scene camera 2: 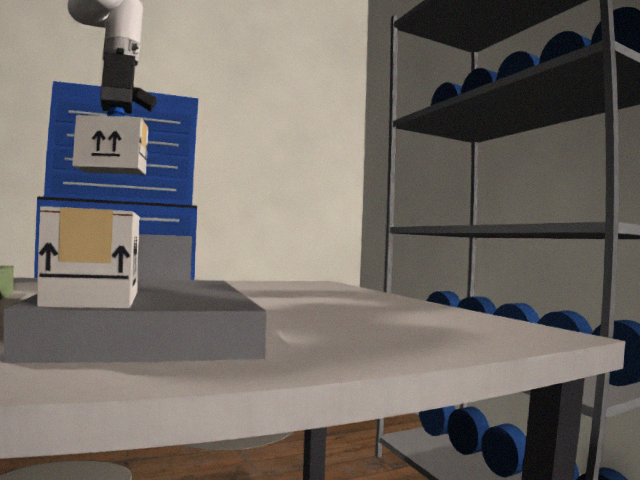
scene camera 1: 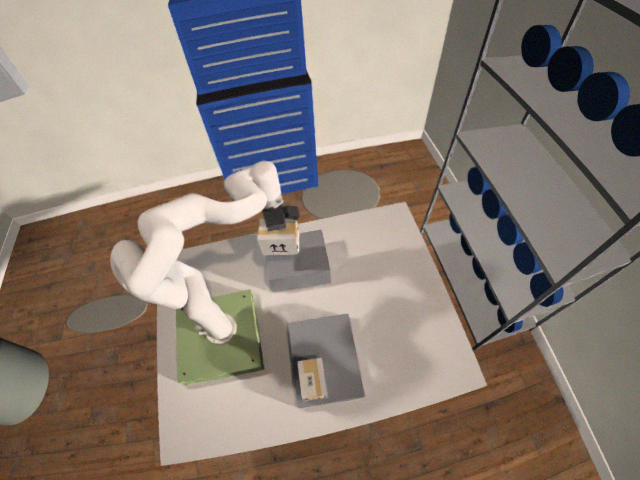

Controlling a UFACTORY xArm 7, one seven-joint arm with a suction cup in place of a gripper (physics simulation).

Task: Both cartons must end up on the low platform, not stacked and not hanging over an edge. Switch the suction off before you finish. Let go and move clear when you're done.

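Pixels of known places: hand at its tool point: (scene camera 2: 114, 128); arm's base at its link origin: (scene camera 1: 220, 329).
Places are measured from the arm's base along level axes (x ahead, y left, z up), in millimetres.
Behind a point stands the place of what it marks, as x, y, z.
Observation:
One carton (scene camera 1: 278, 244) {299, 162, 266} (scene camera 2: 107, 144) {298, 162, 242}, white with two up arrows and a tan stripe, hangs in the air under my suction gripper (scene camera 1: 276, 227) {308, 215, 287} (scene camera 2: 116, 111). The blue cup touches its top in scene camera 2; the black tool hides the cup in scene camera 1. The carton is roughly level, above the taller grey block (scene camera 1: 299, 279) {345, 131, 31} (scene camera 2: 166, 258) {424, 127, 21} at the back. The other carton (scene camera 1: 312, 379) {318, -276, 87} (scene camera 2: 85, 289) {315, -332, 11} stands upright on the low grey platform (scene camera 1: 326, 335) {402, -110, -6} (scene camera 2: 155, 336) {380, -355, -29}, near its front left corner. The rest of that platform's top, behind and to the right, is bare.
The arm's base stands on a green plate (scene camera 1: 239, 310) {82, 64, -1} (scene camera 2: 6, 280) {138, 95, -25} at the left of the white table (scene camera 1: 403, 330) {708, -150, -53} (scene camera 2: 361, 382) {544, -453, -55}. A blue cabinet (scene camera 1: 258, 129) (scene camera 2: 121, 192) stands behind. A shelf rack (scene camera 1: 466, 111) (scene camera 2: 610, 180) with blue round items stands at the right.

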